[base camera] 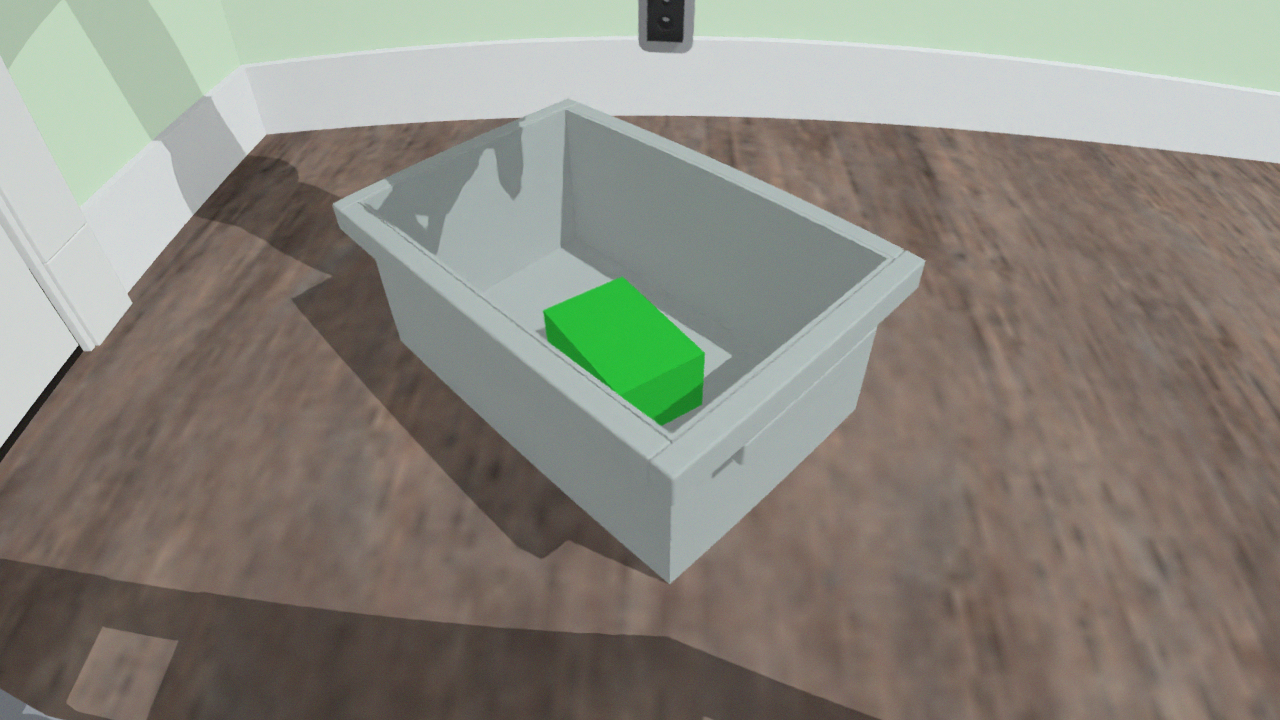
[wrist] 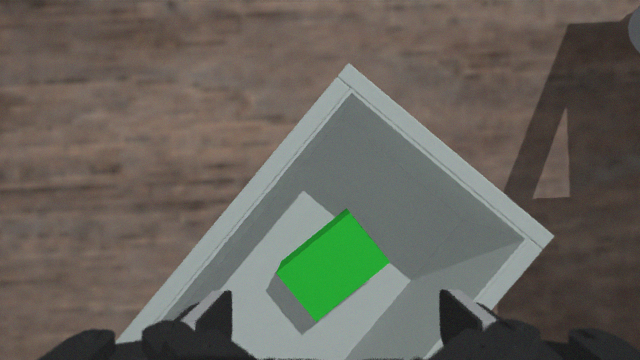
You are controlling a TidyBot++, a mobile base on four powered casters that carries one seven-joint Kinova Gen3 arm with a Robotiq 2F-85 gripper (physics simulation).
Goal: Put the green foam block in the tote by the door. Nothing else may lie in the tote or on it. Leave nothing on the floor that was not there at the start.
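Frame: origin at the arm's base, x ahead, y left, z up, level; millimetres.
Where they show: gripper, fingertip midpoint: (base camera: 671, 18) (wrist: 335, 313).
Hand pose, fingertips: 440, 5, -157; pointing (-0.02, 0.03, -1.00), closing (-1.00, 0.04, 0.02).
Each offset is from my fingertips to the centre of the thing, as dx, dy, dz. "spot": to the spot under its first point. Level surfaces: height alone.
The green foam block {-4, +31, -214} (base camera: 622, 335) (wrist: 332, 265) is inside the grey tote {+7, +39, -179} (base camera: 537, 411) (wrist: 445, 151), low down by its floor, nearer one end. Its lower part is partly hidden behind the tote's near wall in the base view. No other object shows inside the tote or on its rim. My gripper (wrist: 335, 313) is open and empty, above the tote in the wrist view, its fingertips apart on either side of the block and higher than it. The gripper does not show in the base view.
A white door or its frame {spot: -13, +495, -178} (base camera: 26, 322) stands at the left. A white baseboard (base camera: 805, 85) and pale green wall run behind the tote, with a black outlet (base camera: 665, 19). Shadows fall on the wooden floor {dz -239} (base camera: 1074, 447) (wrist: 125, 125).
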